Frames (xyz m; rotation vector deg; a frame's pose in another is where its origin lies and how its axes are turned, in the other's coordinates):
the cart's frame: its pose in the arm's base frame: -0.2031 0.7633 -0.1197 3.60 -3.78 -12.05
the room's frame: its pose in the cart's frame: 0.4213 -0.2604 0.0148 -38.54 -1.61 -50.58
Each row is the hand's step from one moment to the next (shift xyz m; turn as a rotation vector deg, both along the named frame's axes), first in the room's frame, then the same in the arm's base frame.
Working: the room's frame: its pose in the arm's base frame: 0.1532 0.4196 -0.0982 -34.07 0.66 -63.24

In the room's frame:
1: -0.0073 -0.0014 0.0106 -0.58 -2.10 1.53
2: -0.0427 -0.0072 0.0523 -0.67 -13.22 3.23
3: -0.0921 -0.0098 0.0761 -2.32 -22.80 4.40
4: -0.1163 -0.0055 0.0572 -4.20 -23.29 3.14
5: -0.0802 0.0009 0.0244 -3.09 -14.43 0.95
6: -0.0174 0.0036 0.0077 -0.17 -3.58 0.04
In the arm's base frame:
1: -0.0014 0.0104 0.0076 -1.57 0.51 2.09
2: -0.0104 0.0569 0.0356 -10.37 -2.12 8.57
3: -0.0286 0.1081 0.0431 -18.78 -3.20 13.47
4: -0.0419 0.1214 0.0185 -20.44 -2.34 12.11
5: -0.0294 0.0785 -0.0021 -13.19 -1.48 6.52
6: -0.0028 0.0192 0.0000 -3.05 -0.96 1.62

